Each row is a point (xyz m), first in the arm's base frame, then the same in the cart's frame.
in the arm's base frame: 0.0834 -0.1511 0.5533
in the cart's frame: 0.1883 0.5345 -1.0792
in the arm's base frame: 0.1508 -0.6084 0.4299
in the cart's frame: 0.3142 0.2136 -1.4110
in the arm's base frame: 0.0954 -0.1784 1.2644
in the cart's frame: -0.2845 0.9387 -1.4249
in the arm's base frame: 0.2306 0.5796 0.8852
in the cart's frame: -0.2859 0.9568 -0.5669
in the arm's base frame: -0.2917 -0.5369 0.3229
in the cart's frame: 0.6901 0.4777 -1.3752
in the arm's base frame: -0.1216 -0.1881 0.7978
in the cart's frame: 0.1825 0.8013 -1.2578
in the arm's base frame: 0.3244 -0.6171 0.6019
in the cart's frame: 0.0769 0.1961 -1.4674
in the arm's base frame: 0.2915 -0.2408 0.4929
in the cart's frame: 0.0961 0.3194 -1.0946
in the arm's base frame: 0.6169 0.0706 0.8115
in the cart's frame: -0.4129 0.4292 -0.9122
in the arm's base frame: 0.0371 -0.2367 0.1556
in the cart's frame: 0.5019 0.2903 -0.9807
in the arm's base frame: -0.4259 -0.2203 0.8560
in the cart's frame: 0.3705 1.0257 -1.3643
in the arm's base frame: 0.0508 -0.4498 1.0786
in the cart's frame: -0.0743 0.7378 -1.5850
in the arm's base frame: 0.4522 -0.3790 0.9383
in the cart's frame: -0.2861 0.4165 -1.3908
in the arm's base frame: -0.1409 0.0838 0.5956
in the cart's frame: 0.2747 0.8137 -0.9314
